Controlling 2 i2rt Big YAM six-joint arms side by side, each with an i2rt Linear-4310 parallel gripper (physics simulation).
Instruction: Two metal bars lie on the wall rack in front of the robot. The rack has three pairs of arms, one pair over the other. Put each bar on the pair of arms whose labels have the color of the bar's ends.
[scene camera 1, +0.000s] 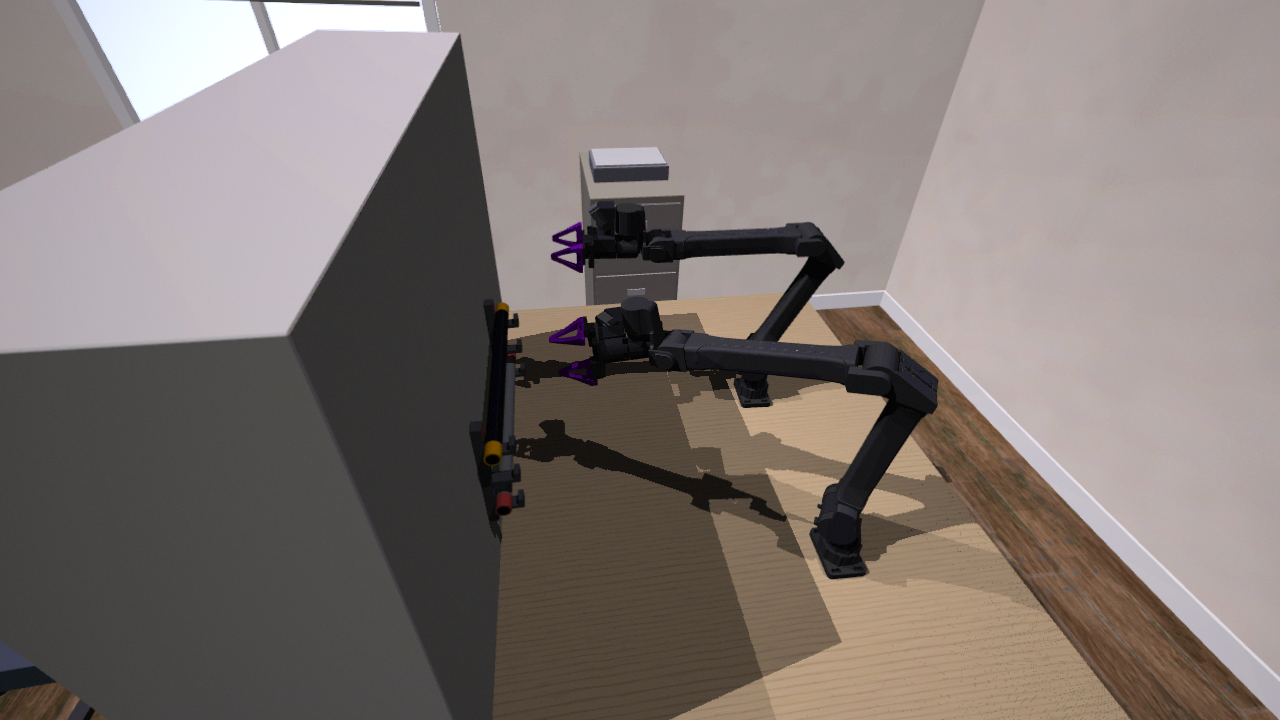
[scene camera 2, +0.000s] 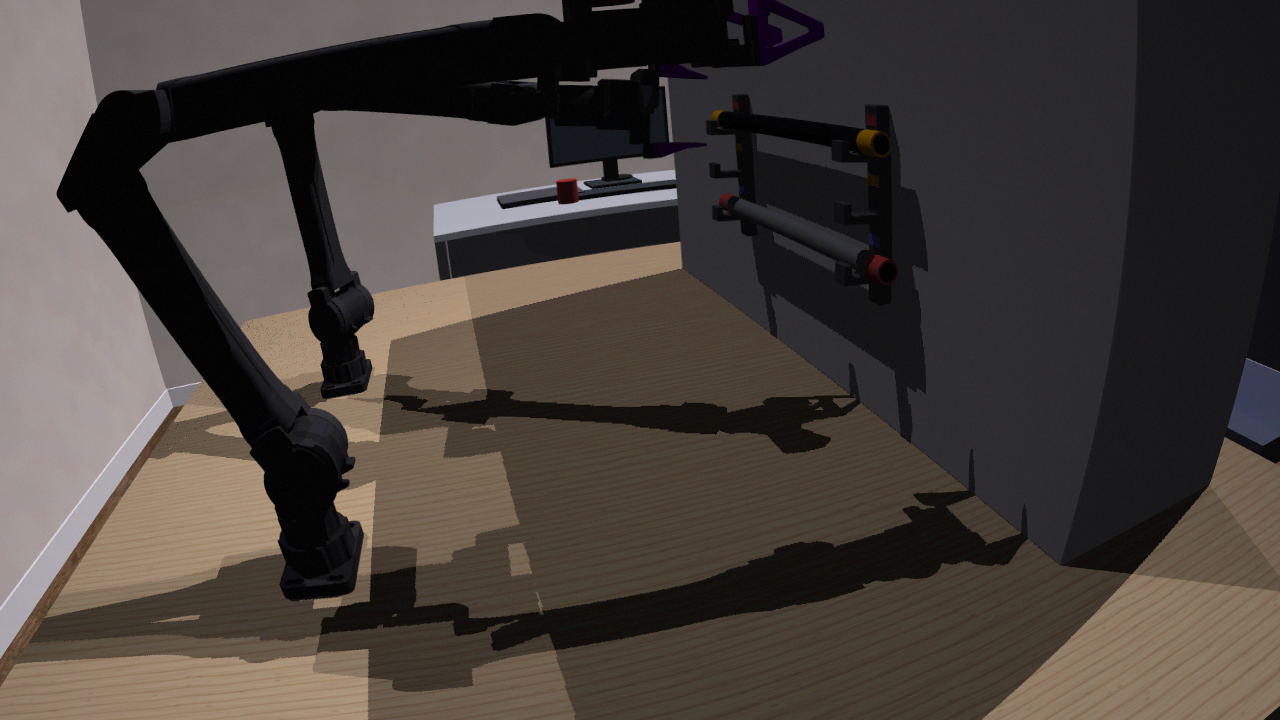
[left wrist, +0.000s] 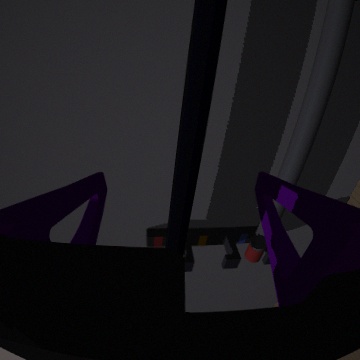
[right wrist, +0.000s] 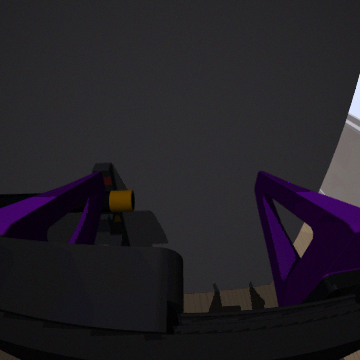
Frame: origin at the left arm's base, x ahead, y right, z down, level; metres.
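Seen in the pictures: left gripper, fingertip midpoint: (scene camera 1: 553, 356) (scene camera 2: 706, 110) (left wrist: 180, 180); right gripper, fingertip midpoint: (scene camera 1: 551, 247) (scene camera 2: 801, 32) (right wrist: 179, 179); left arm's base, link origin: (scene camera 1: 836, 553) (scene camera 2: 347, 382); right arm's base, link origin: (scene camera 1: 751, 394) (scene camera 2: 325, 563).
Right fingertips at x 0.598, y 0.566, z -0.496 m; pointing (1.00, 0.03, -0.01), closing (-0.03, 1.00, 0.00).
Offsets run from my right fingertips to a thing's top centre. Level surfaces: height alone.
The black bar with yellow ends @[dx +0.118, dy -0.310, dz +0.109 m] (scene camera 1: 498, 376) (scene camera 2: 796, 128) (left wrist: 200, 100) (right wrist: 122, 201) lies on the top, red-labelled arms of the rack (scene camera 2: 880, 201) (left wrist: 218, 235). The grey bar with red ends @[dx +0.118, dy -0.300, dz +0.259 m] (scene camera 1: 510, 402) (scene camera 2: 796, 226) (left wrist: 320, 95) lies on the bottom, blue-labelled arms. The middle, yellow-labelled arms hold no bar. My left gripper (scene camera 1: 556, 355) (scene camera 2: 705, 111) (left wrist: 180, 180) is open and turned, with the black bar passing across its gap in the left wrist view, still apart from it. My right gripper (scene camera 1: 553, 247) (scene camera 2: 819, 31) (right wrist: 179, 179) is open and off the rack; the bar's yellow end shows beside one finger.
The rack is fixed to a large grey block (scene camera 1: 384, 268) (scene camera 2: 1002, 313) standing on the wooden table @[dz +0.496 m] (scene camera 1: 617, 573) (scene camera 2: 680, 501). A drawer cabinet (scene camera 1: 637, 234) stands behind the arms in scene camera 1. A desk (scene camera 2: 554, 234) with a monitor and a red cup (scene camera 2: 566, 190) stands beyond in scene camera 2.
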